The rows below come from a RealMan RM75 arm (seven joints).
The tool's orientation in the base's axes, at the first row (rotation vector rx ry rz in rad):
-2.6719, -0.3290, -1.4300
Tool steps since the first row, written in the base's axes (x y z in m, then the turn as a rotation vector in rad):
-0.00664, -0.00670, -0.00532, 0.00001, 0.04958, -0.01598
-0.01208, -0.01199, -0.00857, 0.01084, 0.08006, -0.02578
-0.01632, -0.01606, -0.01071, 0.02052, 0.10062, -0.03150
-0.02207, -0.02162, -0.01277, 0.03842, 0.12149, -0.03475
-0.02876, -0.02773, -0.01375, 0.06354, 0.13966, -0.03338
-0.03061, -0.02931, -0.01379, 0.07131, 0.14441, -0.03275
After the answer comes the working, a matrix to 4 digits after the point.
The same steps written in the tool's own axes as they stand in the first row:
-0.00896, 0.00487, -0.00365, -0.00607, -0.04852, 0.01796
-0.01535, 0.00868, -0.00721, -0.00397, -0.07583, 0.03776
-0.02000, 0.01161, -0.01020, -0.00053, -0.09368, 0.05254
-0.02561, 0.01564, -0.01473, 0.00942, -0.10988, 0.07267
-0.03091, 0.02001, -0.02073, 0.02669, -0.12168, 0.09559
-0.03216, 0.02112, -0.02249, 0.03208, -0.12448, 0.10241

The tool's axes in the first row as the columns of a matrix, in the base's axes (rounded; the answer above uses it unrounded):
0.5376, 0.2325, 0.8105
0.1451, -0.9724, 0.1827
0.8306, 0.0194, -0.5565

